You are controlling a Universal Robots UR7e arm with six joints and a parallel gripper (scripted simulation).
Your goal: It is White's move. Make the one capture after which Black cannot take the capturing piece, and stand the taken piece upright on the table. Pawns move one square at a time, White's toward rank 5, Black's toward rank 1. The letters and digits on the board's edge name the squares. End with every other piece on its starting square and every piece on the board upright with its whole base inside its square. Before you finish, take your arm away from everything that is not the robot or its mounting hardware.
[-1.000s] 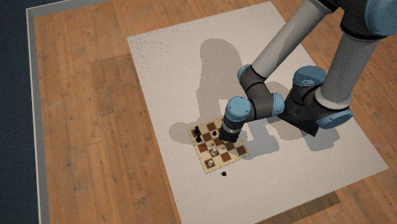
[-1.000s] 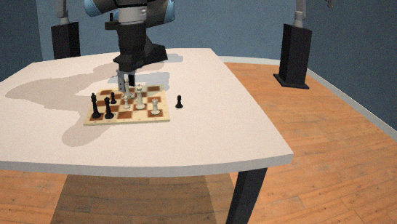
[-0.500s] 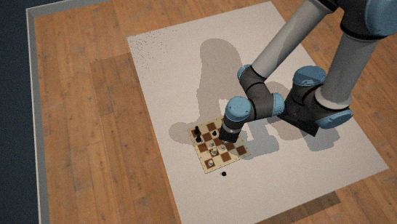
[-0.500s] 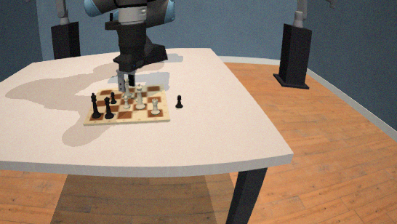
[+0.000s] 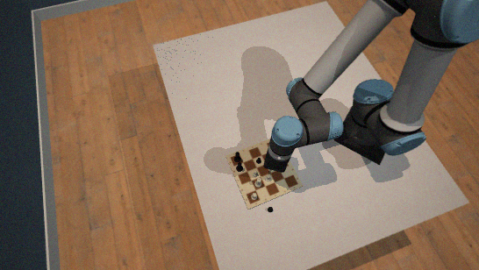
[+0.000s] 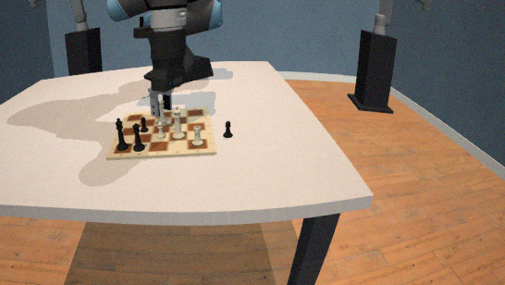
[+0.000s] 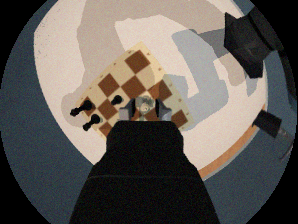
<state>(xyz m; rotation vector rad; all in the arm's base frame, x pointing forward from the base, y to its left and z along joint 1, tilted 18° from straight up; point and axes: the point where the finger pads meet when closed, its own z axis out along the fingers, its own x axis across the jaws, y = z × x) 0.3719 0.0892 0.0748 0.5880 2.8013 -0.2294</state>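
The chessboard lies 40 mm ahead of my hand, 10 mm to the left of it and 40 mm below it. The rest, counted from my hand: tall white piece 70 mm ahead, 60 mm to the left, 10 mm below; then white pawn 70 mm ahead, 20 mm to the left, 30 mm below.
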